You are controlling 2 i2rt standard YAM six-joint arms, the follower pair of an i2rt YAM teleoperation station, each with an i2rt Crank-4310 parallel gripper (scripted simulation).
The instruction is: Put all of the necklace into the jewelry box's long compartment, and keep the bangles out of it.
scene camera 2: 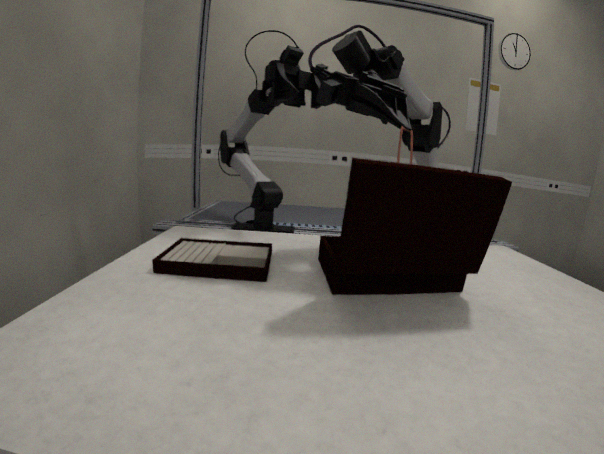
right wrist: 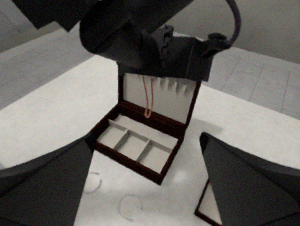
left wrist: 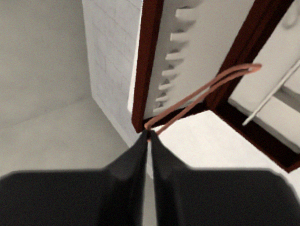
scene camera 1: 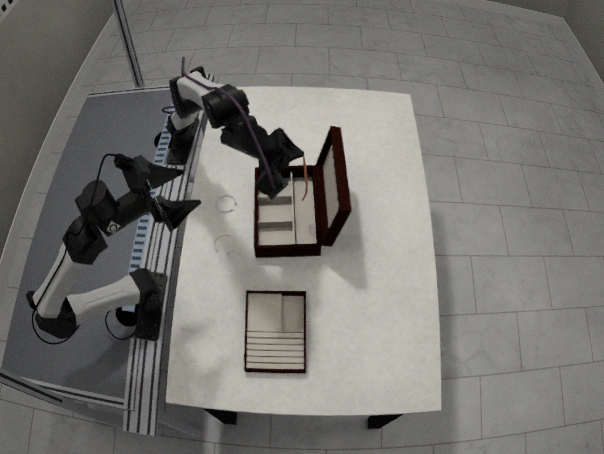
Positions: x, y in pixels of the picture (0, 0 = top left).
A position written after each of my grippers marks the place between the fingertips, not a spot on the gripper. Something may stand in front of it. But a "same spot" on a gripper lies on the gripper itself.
my right gripper: scene camera 2; right wrist 147, 135; scene camera 1; not seen in the left wrist view (out of frame)
same spot on my right gripper: [scene camera 1: 182, 208] = [scene camera 2: 287, 88]
